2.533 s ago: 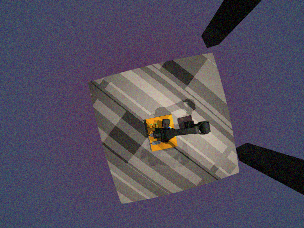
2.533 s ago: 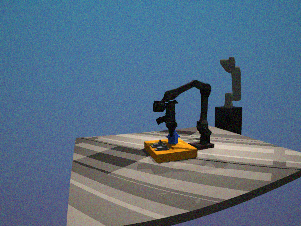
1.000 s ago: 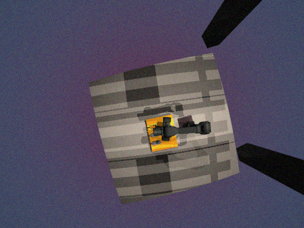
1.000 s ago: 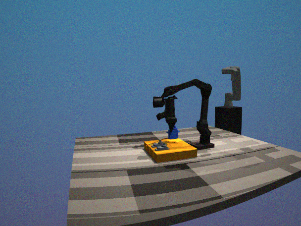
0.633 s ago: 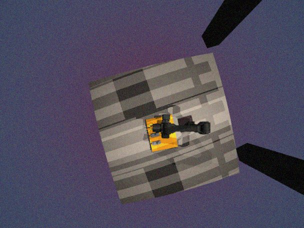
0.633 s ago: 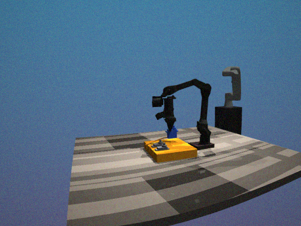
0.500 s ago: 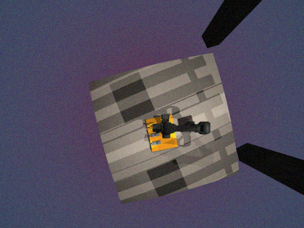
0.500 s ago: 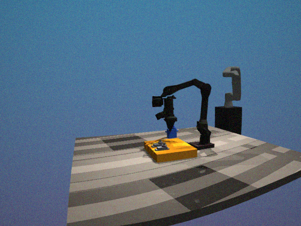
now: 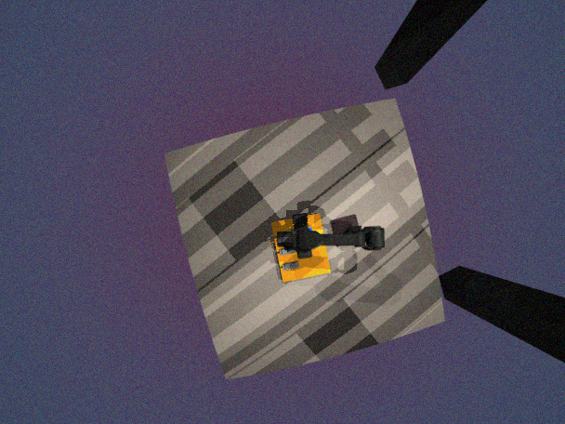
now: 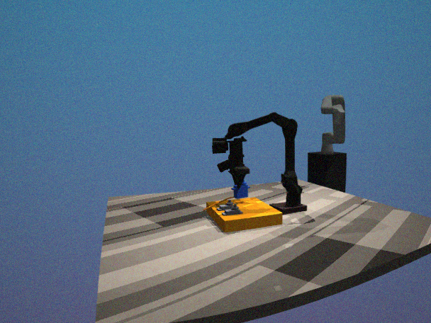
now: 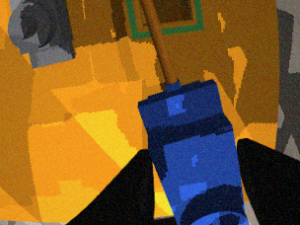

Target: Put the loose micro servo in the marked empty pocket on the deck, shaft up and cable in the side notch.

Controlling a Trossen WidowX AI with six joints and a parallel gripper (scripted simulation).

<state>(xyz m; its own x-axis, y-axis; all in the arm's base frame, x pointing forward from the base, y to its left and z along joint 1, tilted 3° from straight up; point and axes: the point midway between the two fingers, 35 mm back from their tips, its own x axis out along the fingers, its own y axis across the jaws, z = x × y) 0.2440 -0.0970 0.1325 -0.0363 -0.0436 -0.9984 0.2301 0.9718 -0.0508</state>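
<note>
My gripper tip is now 2 cm past the orange deck, 8 cm to the right of it and 10 cm above it.
</note>
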